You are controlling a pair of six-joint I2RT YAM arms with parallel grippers.
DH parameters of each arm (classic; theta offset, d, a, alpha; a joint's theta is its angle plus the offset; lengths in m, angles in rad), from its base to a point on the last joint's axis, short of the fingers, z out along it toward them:
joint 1: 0 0.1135 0.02 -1.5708
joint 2: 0 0 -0.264 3.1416
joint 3: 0.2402 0 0.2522 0
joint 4: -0.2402 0 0.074 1.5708
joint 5: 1.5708 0 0 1.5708
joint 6: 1.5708 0.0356 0 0
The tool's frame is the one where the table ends.
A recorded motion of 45 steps. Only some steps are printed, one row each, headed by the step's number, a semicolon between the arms.
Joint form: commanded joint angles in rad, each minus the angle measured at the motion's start. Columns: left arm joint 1, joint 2, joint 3, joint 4, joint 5, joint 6; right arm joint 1, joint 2, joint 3, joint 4, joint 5, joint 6.
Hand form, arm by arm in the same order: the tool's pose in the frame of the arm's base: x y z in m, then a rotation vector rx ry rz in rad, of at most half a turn. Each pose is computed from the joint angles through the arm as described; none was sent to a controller.
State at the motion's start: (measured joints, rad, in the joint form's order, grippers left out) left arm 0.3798 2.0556 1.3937 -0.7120 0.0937 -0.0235; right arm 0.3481 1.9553 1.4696 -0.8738 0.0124 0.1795
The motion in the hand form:
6: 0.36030 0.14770 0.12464 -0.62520 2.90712 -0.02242; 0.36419 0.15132 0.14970 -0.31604 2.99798 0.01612
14: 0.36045 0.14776 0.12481 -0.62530 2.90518 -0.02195; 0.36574 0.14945 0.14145 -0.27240 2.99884 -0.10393
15: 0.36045 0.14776 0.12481 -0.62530 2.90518 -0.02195; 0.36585 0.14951 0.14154 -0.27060 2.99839 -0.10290
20: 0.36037 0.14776 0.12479 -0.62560 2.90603 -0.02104; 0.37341 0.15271 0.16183 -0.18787 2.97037 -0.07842
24: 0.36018 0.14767 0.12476 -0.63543 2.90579 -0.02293; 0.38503 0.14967 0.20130 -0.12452 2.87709 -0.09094
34: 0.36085 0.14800 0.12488 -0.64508 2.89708 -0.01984; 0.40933 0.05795 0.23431 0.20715 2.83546 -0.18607
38: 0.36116 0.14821 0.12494 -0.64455 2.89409 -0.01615; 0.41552 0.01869 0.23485 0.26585 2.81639 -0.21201
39: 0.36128 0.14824 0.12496 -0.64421 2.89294 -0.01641; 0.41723 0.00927 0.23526 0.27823 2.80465 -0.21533
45: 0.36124 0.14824 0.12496 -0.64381 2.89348 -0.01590; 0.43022 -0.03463 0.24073 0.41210 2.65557 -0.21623
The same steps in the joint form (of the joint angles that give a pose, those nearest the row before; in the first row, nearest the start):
6: 0.0133 0.0129 -0.0286 0.0073 -0.0488 -0.0107; 0.0481 0.1060 -0.0046 0.0241 0.0137 0.0050
14: 0.0133 0.0126 -0.0286 0.0088 -0.0488 -0.0111; 0.0492 0.1285 -0.0046 0.0240 0.0919 0.0313
15: 0.0133 0.0126 -0.0286 0.0088 -0.0488 -0.0111; 0.0492 0.1286 -0.0042 0.0244 0.0916 0.0324
20: 0.0134 0.0126 -0.0286 0.0080 -0.0496 -0.0111; 0.0492 0.1190 0.0645 -0.0183 0.0908 0.0843
24: 0.0134 0.0126 -0.0286 0.0061 -0.0492 -0.0175; 0.0351 0.0862 0.1683 -0.0672 0.1324 0.1007
34: 0.0133 0.0126 -0.0286 0.0130 -0.0507 -0.0252; -0.1911 0.0603 0.2575 -0.1499 0.1785 0.0984
38: 0.0134 0.0126 -0.0286 0.0164 -0.0526 -0.0252; -0.2869 0.0607 0.2575 -0.1262 0.1789 0.0427
39: 0.0134 0.0126 -0.0286 0.0176 -0.0523 -0.0252; -0.3098 0.0606 0.2575 -0.1129 0.1778 0.0282
45: 0.0134 0.0126 -0.0286 0.0172 -0.0526 -0.0248; -0.4128 0.0607 0.2575 0.0274 0.1785 0.0214

